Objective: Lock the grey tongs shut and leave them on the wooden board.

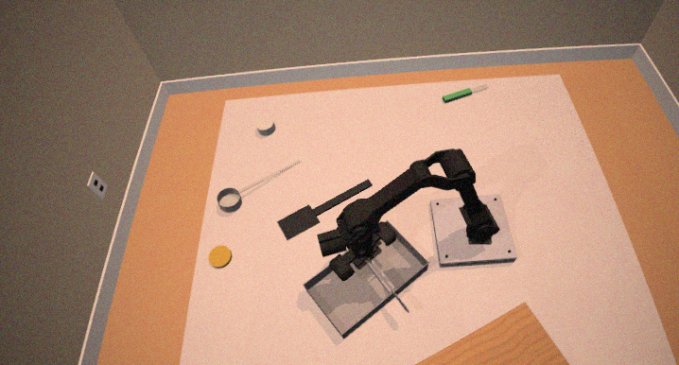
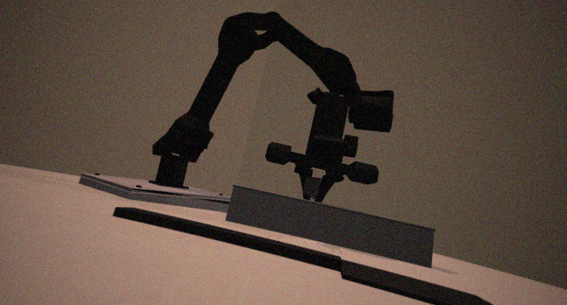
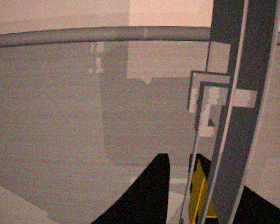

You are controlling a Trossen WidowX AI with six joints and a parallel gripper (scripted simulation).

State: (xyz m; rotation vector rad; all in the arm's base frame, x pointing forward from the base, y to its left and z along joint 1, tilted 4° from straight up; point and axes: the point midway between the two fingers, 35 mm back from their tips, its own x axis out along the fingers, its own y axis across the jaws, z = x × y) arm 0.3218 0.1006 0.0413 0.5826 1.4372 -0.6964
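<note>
Now: the grey roasting tin 4 cm to the left of my gripper tip and 1 cm below it. From my gripper tip the other things lie so: wooden board (34 cm behind, 29 cm to the left, 3 cm below); then black spatula (18 cm to the right, 15 cm ahead, 3 cm below); then yellow slider (4 cm above, 1 cm to the right, 1 cm ahead).
</note>
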